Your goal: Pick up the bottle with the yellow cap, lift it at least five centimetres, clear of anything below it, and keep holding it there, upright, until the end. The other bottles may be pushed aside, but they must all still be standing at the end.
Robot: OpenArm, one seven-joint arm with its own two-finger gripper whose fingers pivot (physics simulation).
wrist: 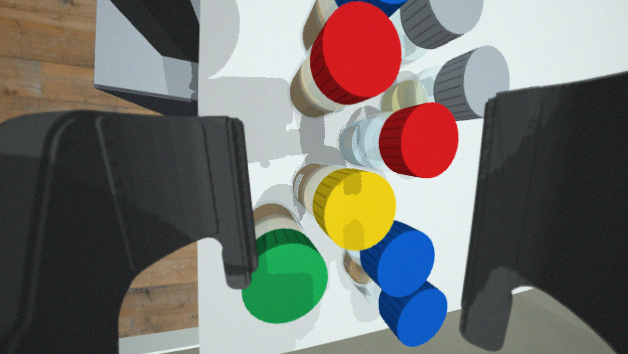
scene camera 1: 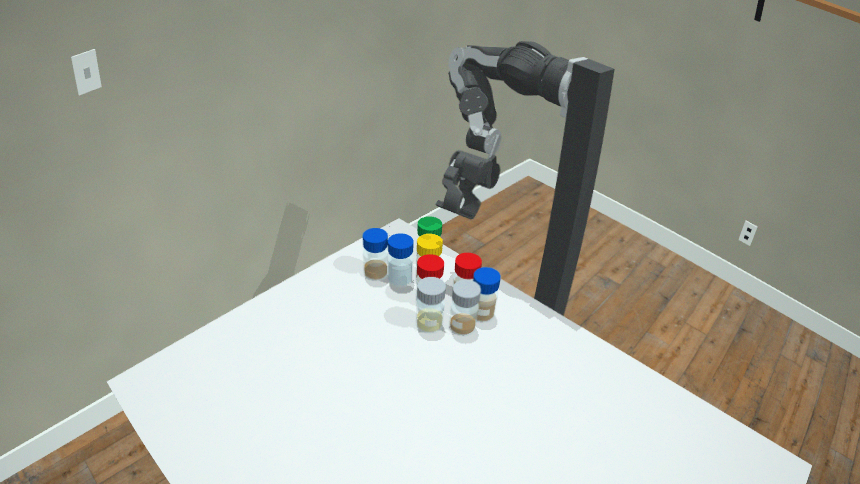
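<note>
The bottle with the yellow cap [scene camera 1: 429, 246] [wrist: 356, 209] stands upright on the table [scene camera 1: 421, 409] among the other bottles. In scene camera 1 its lower part is hidden behind a red-capped bottle [scene camera 1: 430, 267] [wrist: 419, 140]. My gripper [scene camera 1: 458, 209] [wrist: 344, 206] is open and empty, above the bottles and higher than their caps. In the wrist view the yellow cap shows in the gap between the two fingers. The left finger overlaps the edge of the green-capped bottle [scene camera 1: 429, 226] [wrist: 284, 277] in that view.
Two blue-capped bottles [scene camera 1: 375, 240] [scene camera 1: 400, 246] stand at the left of the group. A second red-capped bottle [scene camera 1: 467, 265] [wrist: 357, 52], a third blue-capped bottle [scene camera 1: 486, 281] and two grey-capped bottles [scene camera 1: 430, 291] [scene camera 1: 465, 293] stand nearby. The dark post [scene camera 1: 576, 180] rises beyond the table edge.
</note>
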